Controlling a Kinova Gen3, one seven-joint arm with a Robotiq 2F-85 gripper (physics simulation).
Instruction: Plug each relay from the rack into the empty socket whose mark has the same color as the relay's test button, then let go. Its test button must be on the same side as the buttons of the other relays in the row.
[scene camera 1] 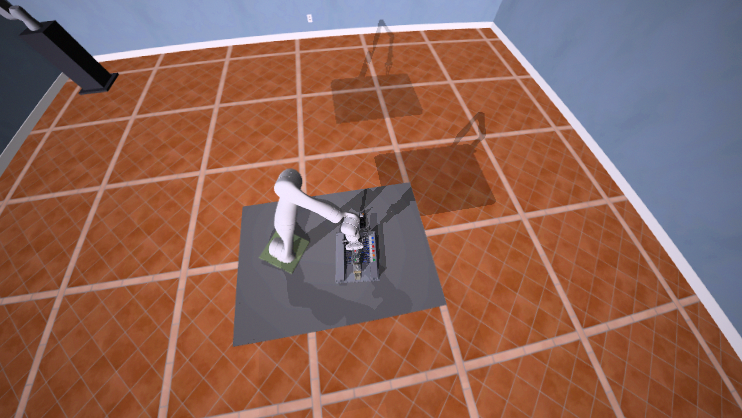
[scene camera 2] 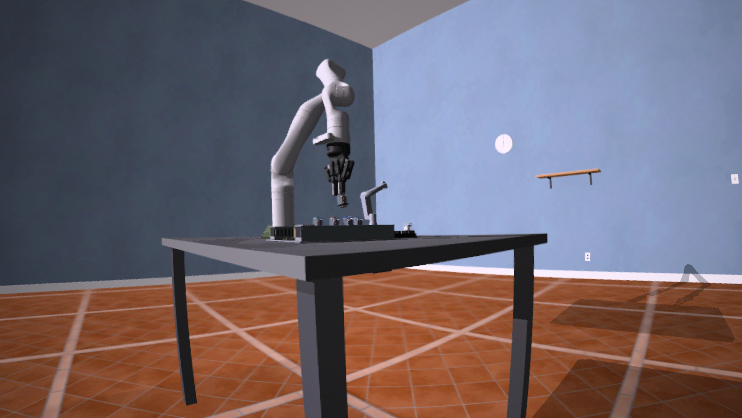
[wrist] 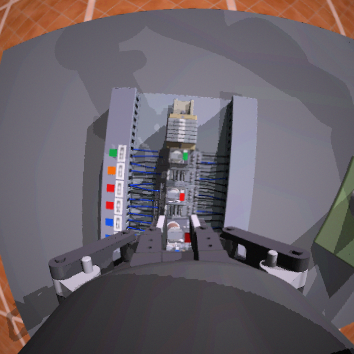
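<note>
My gripper is shut on a relay with a red test button on the right in the wrist view. It holds the relay above the row, nearly upright in scene camera 2. In the wrist view, a green-button relay sits at the green mark and a red-button relay at the upper red mark; both buttons are on the right. Empty sockets show at the orange mark and lower red mark. The held relay and fingers hide sockets near the blue mark.
Grey wire ducts flank the row. Terminal blocks stand at its end. A black rack with a pale-topped item lies beyond the ducts. A small jointed grey arm rises behind the row.
</note>
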